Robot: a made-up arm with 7 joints.
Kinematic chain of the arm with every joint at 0, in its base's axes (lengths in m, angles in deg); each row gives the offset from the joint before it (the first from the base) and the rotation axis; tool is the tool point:
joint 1: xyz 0 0 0.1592 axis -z
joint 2: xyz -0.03 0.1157 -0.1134 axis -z
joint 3: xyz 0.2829 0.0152 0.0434 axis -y
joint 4: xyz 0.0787 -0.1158 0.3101 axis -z
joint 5: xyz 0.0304 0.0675 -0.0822 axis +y
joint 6: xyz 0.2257 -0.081 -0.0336 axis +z
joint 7: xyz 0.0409 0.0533 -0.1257 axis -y
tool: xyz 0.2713 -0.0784 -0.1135
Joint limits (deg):
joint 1: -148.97..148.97
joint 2: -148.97..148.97
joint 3: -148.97..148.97
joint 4: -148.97..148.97
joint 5: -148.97..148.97
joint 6: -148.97..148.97
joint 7: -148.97..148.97
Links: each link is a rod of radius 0.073 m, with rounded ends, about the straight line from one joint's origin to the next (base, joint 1, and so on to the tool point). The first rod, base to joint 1, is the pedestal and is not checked.
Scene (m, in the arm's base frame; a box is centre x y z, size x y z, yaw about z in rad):
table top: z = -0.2
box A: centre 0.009 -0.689 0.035 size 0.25 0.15 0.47 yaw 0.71
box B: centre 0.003 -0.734 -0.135 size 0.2 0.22 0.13 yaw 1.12
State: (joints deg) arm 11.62 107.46 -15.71 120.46 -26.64 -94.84 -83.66
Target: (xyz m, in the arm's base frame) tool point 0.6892 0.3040 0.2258
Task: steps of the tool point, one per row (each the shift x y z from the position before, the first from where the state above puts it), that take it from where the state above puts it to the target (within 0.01 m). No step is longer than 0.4 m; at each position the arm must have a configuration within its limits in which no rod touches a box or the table.
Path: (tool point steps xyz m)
1: -0.1279 -0.2634 0.0700
2: 0.0493 -0.3247 0.1012
3: 0.2407 -0.2499 0.1315
4: 0.3431 -0.0564 0.1504
5: 0.3368 0.0759 -0.0630
6: 0.2644 0.2306 -0.0675
7: 0.1252 0.3322 -0.0705
8: -0.0461 0.3543 -0.0712

